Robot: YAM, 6 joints.
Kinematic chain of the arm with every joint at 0, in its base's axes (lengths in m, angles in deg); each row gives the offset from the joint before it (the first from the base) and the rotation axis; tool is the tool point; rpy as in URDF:
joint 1: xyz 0 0 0.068 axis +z
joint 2: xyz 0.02 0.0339 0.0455 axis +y
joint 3: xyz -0.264 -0.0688 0 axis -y
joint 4: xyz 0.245 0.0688 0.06 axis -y
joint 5: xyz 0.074 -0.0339 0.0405 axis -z
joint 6: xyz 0.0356 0 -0.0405 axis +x
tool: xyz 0 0 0 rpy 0 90 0
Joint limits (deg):
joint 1: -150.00..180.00
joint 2: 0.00..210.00
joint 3: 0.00..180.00
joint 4: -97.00..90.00
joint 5: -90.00..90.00
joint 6: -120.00..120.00
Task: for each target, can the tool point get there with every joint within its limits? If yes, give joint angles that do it. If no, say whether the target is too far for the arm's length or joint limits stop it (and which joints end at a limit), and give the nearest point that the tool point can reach.
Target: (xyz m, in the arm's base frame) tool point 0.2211 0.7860 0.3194
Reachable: no: too far | nearest point 0.1695 0.6025 0.2701 | short by 0.197 m
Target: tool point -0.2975 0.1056 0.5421
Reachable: yes | joints -14.64 30.63 142.41 -45.62 -49.38 -100.89
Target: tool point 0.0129 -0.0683 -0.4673
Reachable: no: joint limits stop it (at a limit: joint 2) | nearest point 0.0213 -0.1125 -0.3546 | short by 0.121 m
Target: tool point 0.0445 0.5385 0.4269
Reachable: yes | joints 88.46 143.38 154.46 21.34 57.32 65.43
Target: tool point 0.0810 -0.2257 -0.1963
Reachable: yes | joints -69.81 170.19 53.84 34.05 2.97 67.68
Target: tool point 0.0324 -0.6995 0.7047
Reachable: no: too far | nearest point 0.0228 -0.4918 0.5240 | short by 0.275 m
